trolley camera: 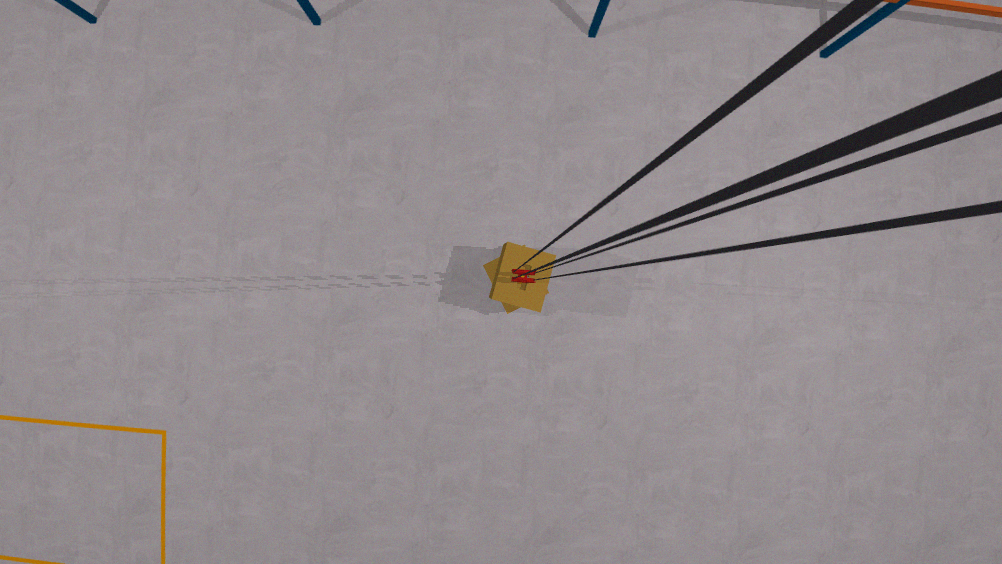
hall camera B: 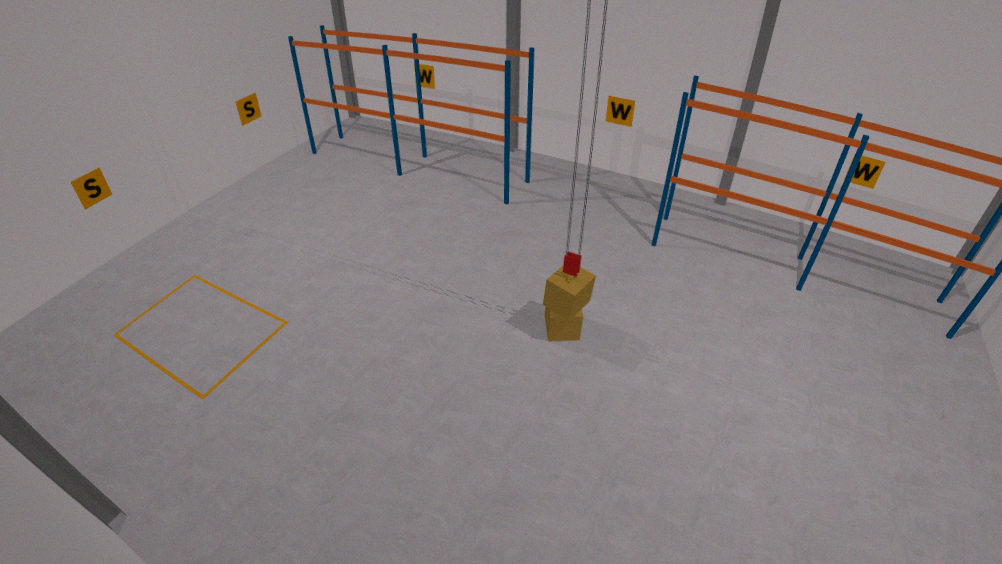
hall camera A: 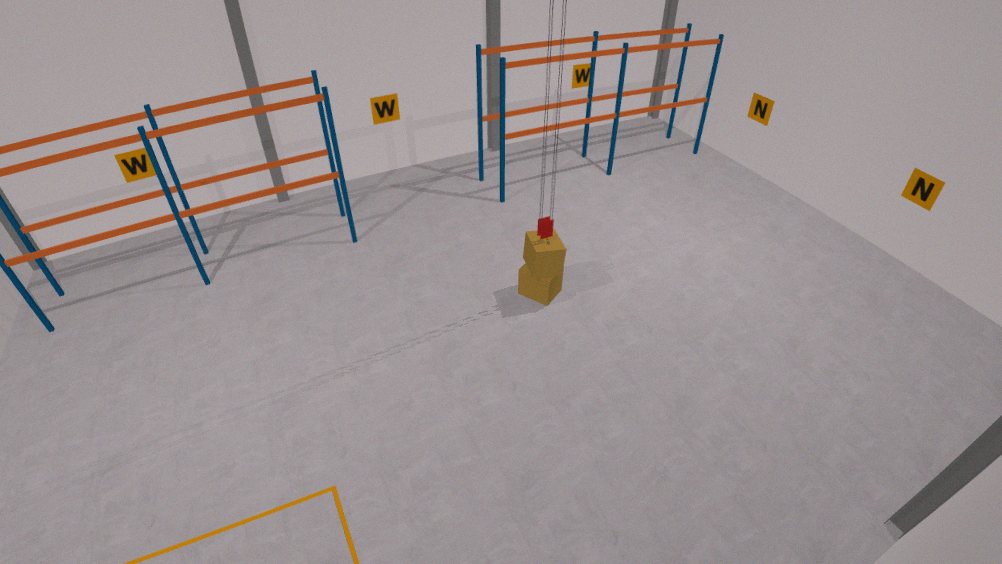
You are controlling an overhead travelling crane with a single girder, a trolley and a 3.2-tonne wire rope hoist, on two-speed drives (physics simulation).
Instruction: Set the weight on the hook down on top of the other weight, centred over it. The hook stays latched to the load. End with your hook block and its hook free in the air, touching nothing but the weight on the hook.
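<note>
The weight on the hook, an ochre block [hall camera A: 549, 264] [hall camera B: 558, 294] [trolley camera: 529, 297], is over the other weight [hall camera A: 535, 285] [hall camera B: 563, 328] [trolley camera: 492, 267], a similar block on the floor. The two are turned against each other. In the trolley view the upper one covers most of the lower one, whose corners show at the left and below. No gap shows between them; the contact face is hidden, and whether the upper one leans slightly I cannot tell. My red hook block [hall camera A: 545, 227] [hall camera B: 572, 263] [trolley camera: 523, 280] is above the upper weight, with my hook [hall camera A: 547, 241] [hall camera B: 571, 278] at its top fitting.
Blue and orange racks [hall camera A: 502, 140] [hall camera B: 506, 140] stand along the W wall, well away from the weights. A yellow floor outline [hall camera A: 231, 524] [hall camera B: 155, 365] [trolley camera: 164, 490] lies to one side. Four ropes [trolley camera: 701, 203] run up from the block. Grey columns [hall camera A: 494, 84] stand at the walls.
</note>
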